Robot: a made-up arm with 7 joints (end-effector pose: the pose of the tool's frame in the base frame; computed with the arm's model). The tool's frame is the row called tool. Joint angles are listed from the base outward.
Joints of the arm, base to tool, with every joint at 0 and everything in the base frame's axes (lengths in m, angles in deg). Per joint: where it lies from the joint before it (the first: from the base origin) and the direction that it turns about. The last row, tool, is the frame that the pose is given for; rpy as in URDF.
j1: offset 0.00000 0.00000 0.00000 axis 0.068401 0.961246 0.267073
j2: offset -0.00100 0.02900 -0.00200 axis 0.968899 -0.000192 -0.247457
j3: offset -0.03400 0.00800 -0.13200 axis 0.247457 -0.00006 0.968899
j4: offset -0.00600 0.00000 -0.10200 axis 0.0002 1 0.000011
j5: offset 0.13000 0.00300 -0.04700 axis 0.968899 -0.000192 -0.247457
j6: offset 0.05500 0.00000 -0.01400 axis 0.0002 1 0.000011
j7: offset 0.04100 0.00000 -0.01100 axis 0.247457 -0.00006 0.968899
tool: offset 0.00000 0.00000 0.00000 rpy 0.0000 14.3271 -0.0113
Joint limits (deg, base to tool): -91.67..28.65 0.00..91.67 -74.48..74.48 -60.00..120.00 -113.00..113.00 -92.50..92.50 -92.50..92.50
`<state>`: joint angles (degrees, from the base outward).
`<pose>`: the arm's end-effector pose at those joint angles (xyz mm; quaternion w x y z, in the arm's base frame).
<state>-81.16 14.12 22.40 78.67 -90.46 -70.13 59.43</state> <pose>435.9 87.2 -132.7 0.2512 -0.6481 -0.0134 0.7189</pose>
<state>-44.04 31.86 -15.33 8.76 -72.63 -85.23 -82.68</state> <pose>330.1 101.4 -99.2 0.5332 0.1616 -0.7378 -0.3811</pose>
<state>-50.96 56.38 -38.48 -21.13 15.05 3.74 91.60</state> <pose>294.5 24.1 -61.0 0.6889 0.1656 -0.6300 0.3181</pose>
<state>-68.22 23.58 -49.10 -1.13 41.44 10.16 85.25</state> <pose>321.9 -128.8 -60.5 0.6176 0.1564 -0.7212 0.2720</pose>
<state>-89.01 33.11 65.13 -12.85 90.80 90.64 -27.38</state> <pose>169.9 272.8 84.8 0.6538 -0.3615 0.1295 0.6520</pose>
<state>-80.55 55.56 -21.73 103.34 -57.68 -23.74 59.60</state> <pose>326.0 361.5 -68.8 0.5502 -0.0550 -0.0606 0.8310</pose>
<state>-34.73 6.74 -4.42 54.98 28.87 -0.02 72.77</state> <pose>288.3 36.3 -366.1 0.8036 0.4294 0.0246 0.4114</pose>
